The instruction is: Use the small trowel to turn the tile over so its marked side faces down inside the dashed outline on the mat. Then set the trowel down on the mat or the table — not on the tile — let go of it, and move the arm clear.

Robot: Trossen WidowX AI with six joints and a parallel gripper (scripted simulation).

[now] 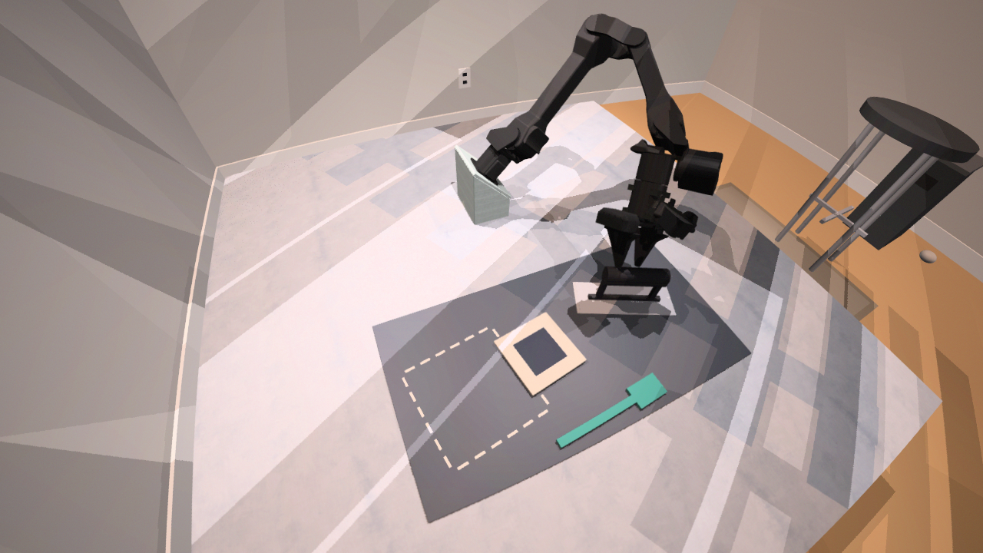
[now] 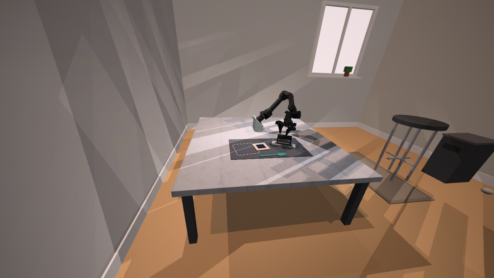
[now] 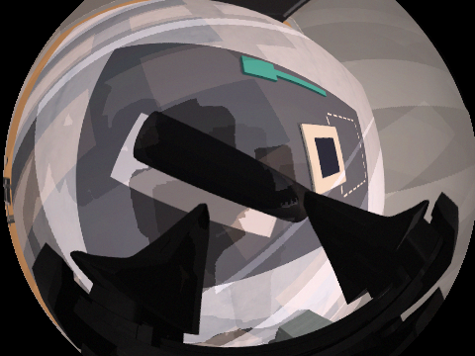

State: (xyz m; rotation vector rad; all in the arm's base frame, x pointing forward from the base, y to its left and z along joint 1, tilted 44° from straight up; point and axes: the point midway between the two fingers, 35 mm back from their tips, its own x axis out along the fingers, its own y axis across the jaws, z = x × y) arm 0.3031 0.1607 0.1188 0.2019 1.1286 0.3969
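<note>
My gripper tip is 80 mm short of the dark mat, 140 mm to the left of it and 100 mm above it. From my gripper tip the other things lie so: teal long-handled tool: 210 mm ahead, 100 mm to the right, 80 mm below; then square tile: 80 mm ahead, 190 mm to the right, 80 mm below.
</note>
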